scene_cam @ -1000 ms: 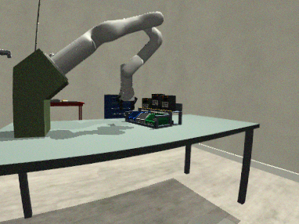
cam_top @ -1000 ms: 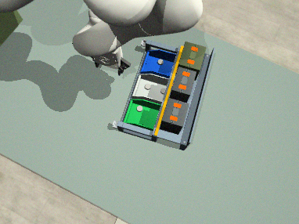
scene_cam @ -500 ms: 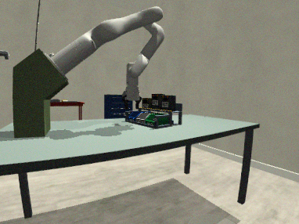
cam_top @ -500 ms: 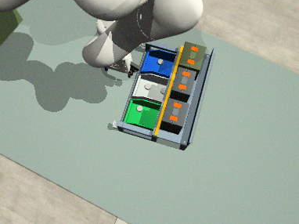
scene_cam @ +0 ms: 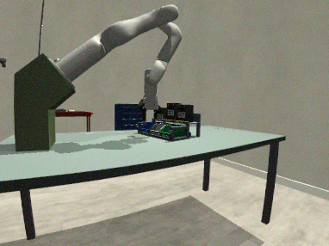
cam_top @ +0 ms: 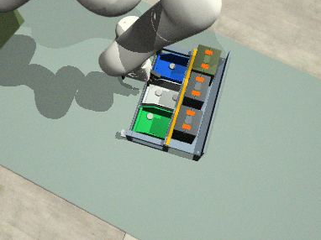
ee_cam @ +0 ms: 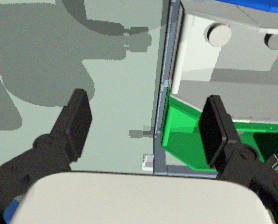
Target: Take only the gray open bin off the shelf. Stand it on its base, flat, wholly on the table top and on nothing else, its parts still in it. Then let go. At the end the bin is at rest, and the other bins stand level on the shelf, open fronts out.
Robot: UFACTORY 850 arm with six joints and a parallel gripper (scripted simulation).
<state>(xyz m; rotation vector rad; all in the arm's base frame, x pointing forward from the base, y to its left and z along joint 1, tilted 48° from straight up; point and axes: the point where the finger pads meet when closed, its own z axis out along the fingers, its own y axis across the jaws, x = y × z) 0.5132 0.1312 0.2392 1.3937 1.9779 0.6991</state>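
The gray open bin is 110 mm ahead of my hand, 90 mm below it and 40 mm to the left of it. Also, from my hand: yellow rail 160 mm ahead, 60 mm to the left, 20 mm below; blue bin 140 mm to the left, 90 mm below, 70 mm ahead; green bin 150 mm ahead, 90 mm below, 60 mm to the right.
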